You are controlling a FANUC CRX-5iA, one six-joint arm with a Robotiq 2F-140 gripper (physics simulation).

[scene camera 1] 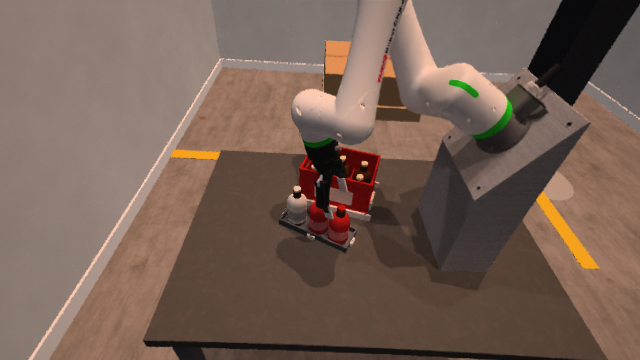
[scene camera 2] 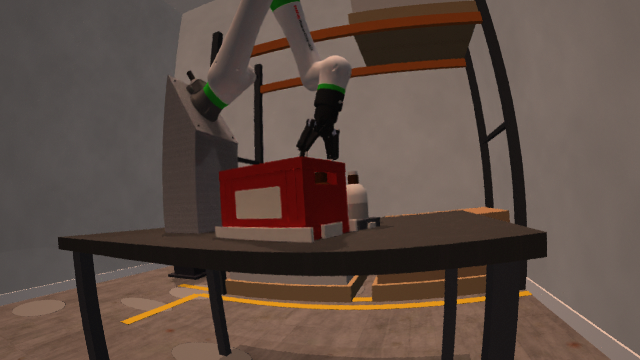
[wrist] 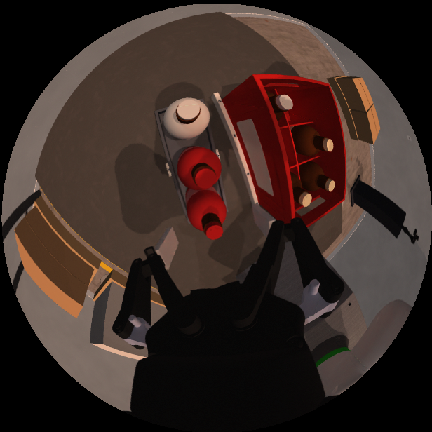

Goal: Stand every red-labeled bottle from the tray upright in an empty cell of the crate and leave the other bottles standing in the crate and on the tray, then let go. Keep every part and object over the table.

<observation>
In view: my gripper point(scene camera 2: 313, 175), a white bottle point(wrist: 184, 118), a red-labeled bottle point(wrist: 206, 211), a red-labeled bottle point(wrist: 198, 168), a brown bottle point(wrist: 307, 141) and a brown bottle point(wrist: 311, 175).
My gripper is seen too in scene camera 1 point(scene camera 1: 337, 204) and in the wrist view point(wrist: 213, 224).
</observation>
